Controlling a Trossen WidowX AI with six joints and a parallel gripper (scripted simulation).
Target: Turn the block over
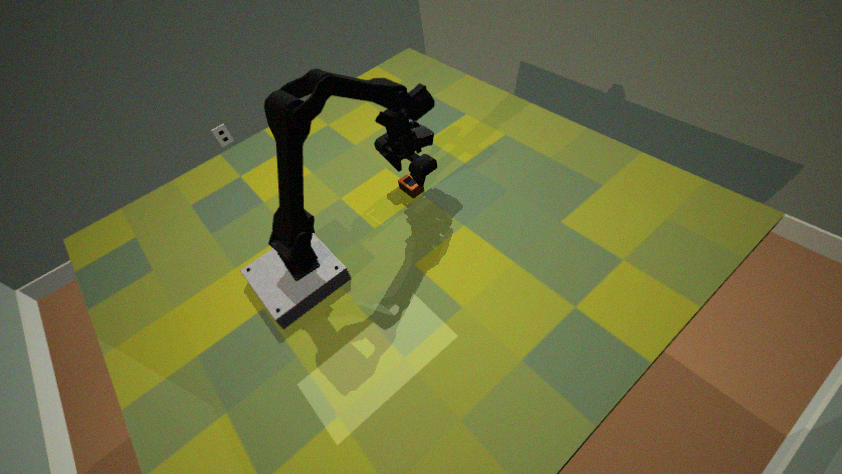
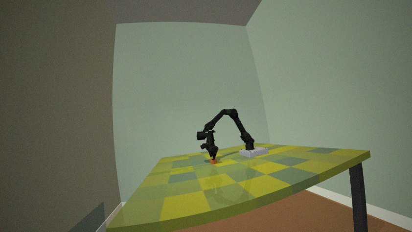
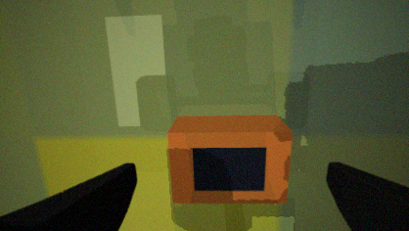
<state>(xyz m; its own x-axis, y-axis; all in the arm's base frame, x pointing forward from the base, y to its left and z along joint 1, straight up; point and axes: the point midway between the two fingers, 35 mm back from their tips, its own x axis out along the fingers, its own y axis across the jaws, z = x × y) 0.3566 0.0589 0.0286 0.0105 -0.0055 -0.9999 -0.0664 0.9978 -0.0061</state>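
The orange block is 20 mm below my gripper tip.
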